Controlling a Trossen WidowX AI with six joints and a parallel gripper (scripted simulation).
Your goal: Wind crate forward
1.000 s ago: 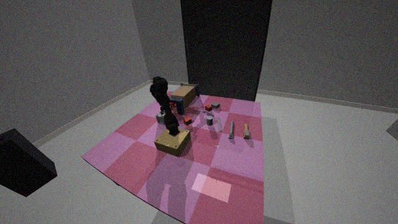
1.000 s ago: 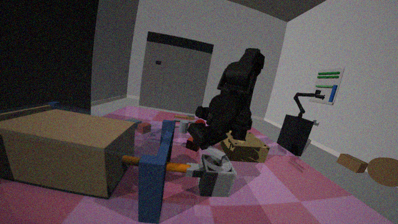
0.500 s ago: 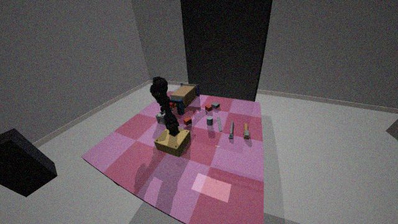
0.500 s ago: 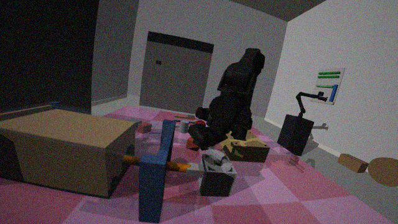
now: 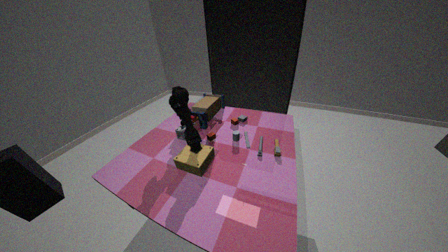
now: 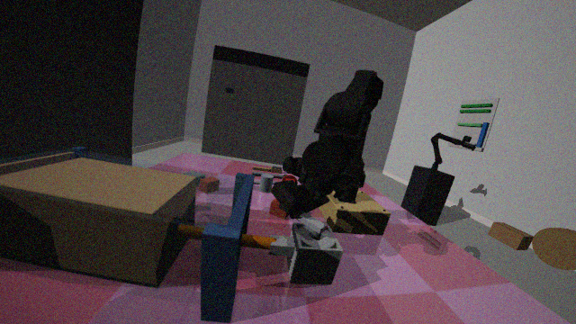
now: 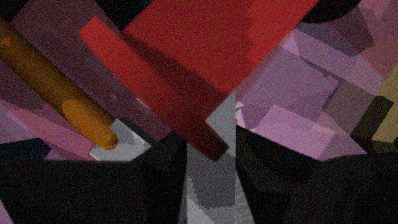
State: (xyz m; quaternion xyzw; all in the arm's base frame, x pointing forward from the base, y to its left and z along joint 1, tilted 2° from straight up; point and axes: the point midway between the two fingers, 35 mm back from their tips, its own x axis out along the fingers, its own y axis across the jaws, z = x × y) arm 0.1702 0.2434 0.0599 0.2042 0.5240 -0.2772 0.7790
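Right now my gripper tip is 2 cm below the red-knobbed winch handle. The rest, counted from my gripper tip: blue steel frame: 11 cm ahead, 7 cm to the left; then red knob: 5 cm above, 3 cm ahead, 2 cm to the right; then grey hand winch: 7 cm below, 6 cm behind, 3 cm to the left.
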